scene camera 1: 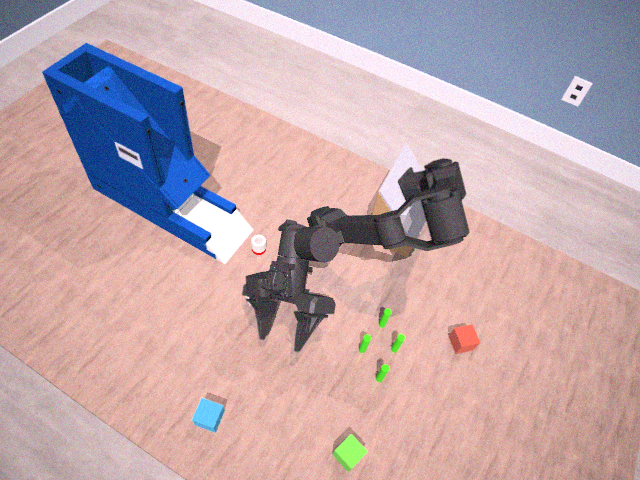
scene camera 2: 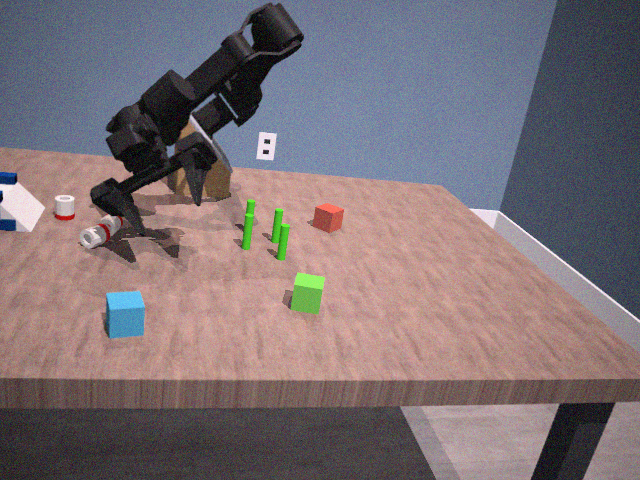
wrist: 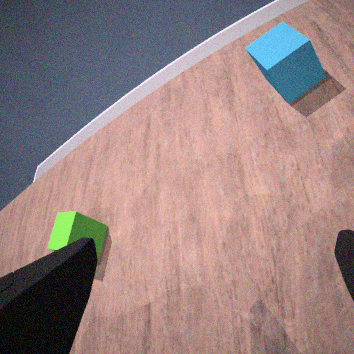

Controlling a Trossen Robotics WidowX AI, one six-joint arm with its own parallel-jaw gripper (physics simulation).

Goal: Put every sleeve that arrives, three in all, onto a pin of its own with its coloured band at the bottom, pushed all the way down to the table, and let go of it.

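A white sleeve (scene camera 1: 258, 244) (scene camera 2: 64, 207) stands upright off the chute's end, its red band at the bottom. Two more white sleeves lie on their sides, nearly end to end, in the scene camera 2 view: a nearer sleeve (scene camera 2: 93, 236) and a farther sleeve (scene camera 2: 111, 224), partly behind a finger. The arm hides both in the scene camera 1 view. Several green pins (scene camera 1: 364, 344) (scene camera 2: 247, 232) stand bare on the table. My gripper (scene camera 1: 280, 344) (scene camera 2: 171, 219) (wrist: 221, 249) is open and empty above the table, between the lying sleeves and the pins.
A blue chute (scene camera 1: 124, 139) with a white ramp (scene camera 1: 223, 229) (scene camera 2: 21, 207) stands left. A light-blue cube (scene camera 1: 208, 414) (scene camera 2: 125, 314) (wrist: 287, 60), a green cube (scene camera 1: 350, 452) (scene camera 2: 308, 293) (wrist: 62, 230) and a red cube (scene camera 1: 464, 338) (scene camera 2: 328, 217) lie around. A wedge-shaped block (scene camera 1: 397, 173) (scene camera 2: 218, 180) stands behind the arm.
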